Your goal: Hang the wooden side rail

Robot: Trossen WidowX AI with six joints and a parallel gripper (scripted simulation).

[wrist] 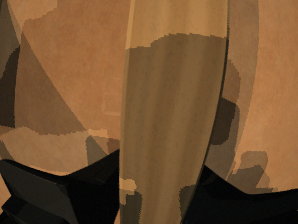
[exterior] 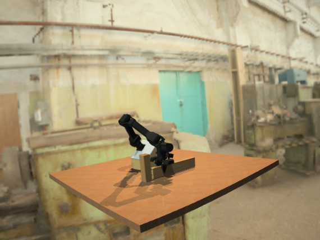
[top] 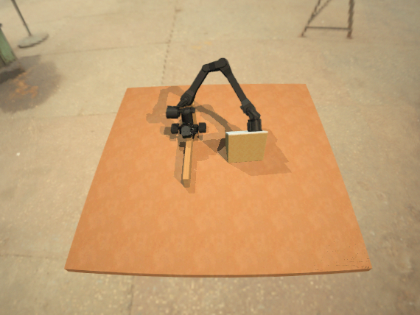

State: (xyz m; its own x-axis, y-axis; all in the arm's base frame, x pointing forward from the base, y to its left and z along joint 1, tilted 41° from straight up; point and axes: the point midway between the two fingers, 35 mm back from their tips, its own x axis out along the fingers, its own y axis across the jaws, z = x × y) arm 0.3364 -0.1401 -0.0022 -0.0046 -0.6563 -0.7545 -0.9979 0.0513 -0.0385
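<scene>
My gripper tip is now 1 cm past the headboard post, 14 cm to the left of it and 5 cm below it.
</scene>
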